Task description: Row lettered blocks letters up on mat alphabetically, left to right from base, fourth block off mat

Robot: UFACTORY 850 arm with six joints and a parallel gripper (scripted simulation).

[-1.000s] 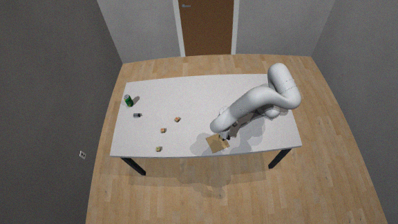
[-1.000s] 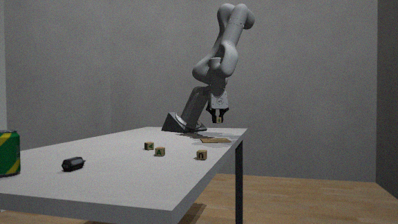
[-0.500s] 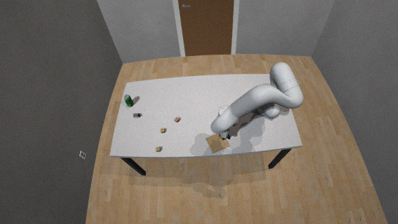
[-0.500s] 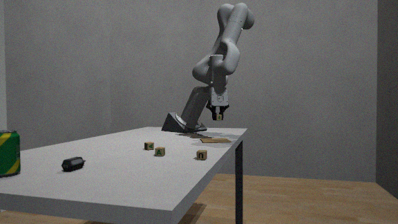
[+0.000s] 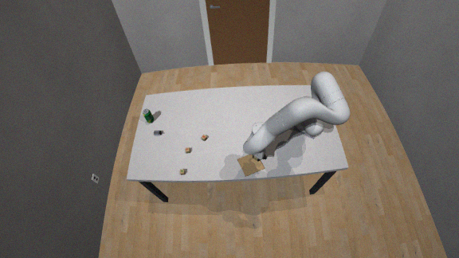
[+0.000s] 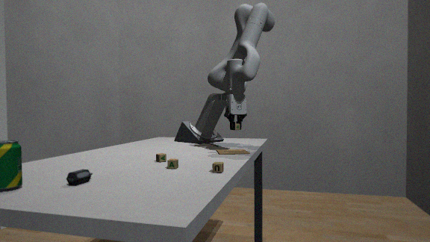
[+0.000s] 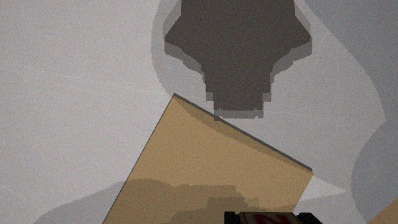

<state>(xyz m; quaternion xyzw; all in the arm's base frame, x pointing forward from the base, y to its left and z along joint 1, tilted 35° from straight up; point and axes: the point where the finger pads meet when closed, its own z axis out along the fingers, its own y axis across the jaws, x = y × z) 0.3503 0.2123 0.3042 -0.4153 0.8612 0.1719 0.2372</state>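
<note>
My gripper is now 3 cm short of the mat, 1 cm to the left of it and 12 cm above it. Also, from my hand: can (87 cm ahead, 33 cm to the right, 6 cm below); black object (75 cm ahead, 21 cm to the right, 11 cm below).
</note>
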